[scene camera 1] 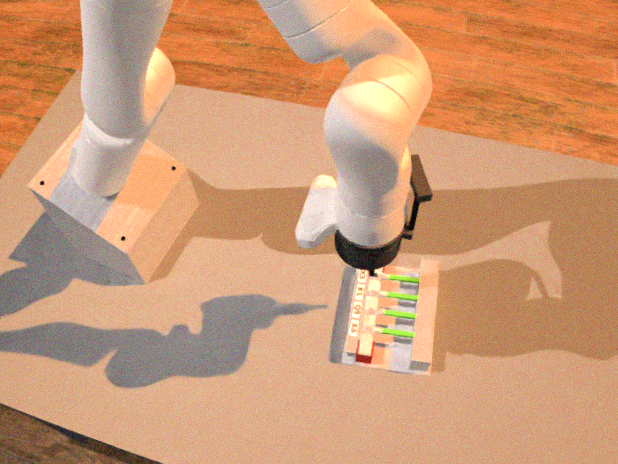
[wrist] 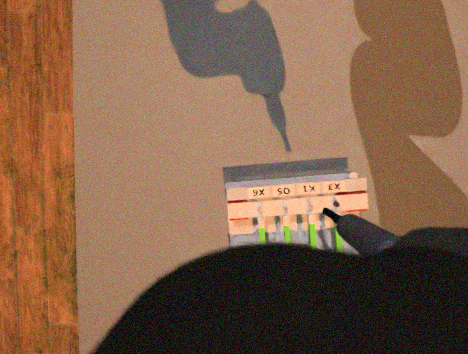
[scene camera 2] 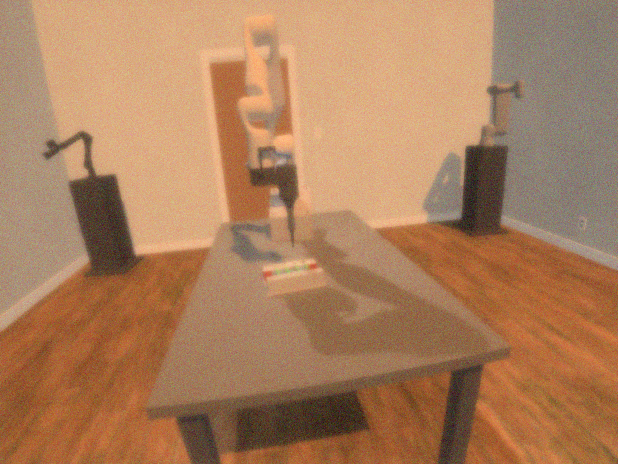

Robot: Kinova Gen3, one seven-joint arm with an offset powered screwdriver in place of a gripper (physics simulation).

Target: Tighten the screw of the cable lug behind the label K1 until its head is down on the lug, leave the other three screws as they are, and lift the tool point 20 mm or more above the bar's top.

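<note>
The screwdriver tool has no fingers; its dark tip points down. In scene camera 2 it stands above the bar with a gap. In the wrist view the tip appears between the K1 and X3 columns. The bar is pale on top with red sides. The label K1 is second from the X3 end. The K1 screw shows as a small pale blur; its height is too small to tell. The X3 screw looks darker. Green cables run from the lugs.
A pale block stands along the cable side of the fixture. The arm's wooden base box stands at the left in scene camera 1. Arm shadows fall across the table. Two dark pedestals stand beyond the table.
</note>
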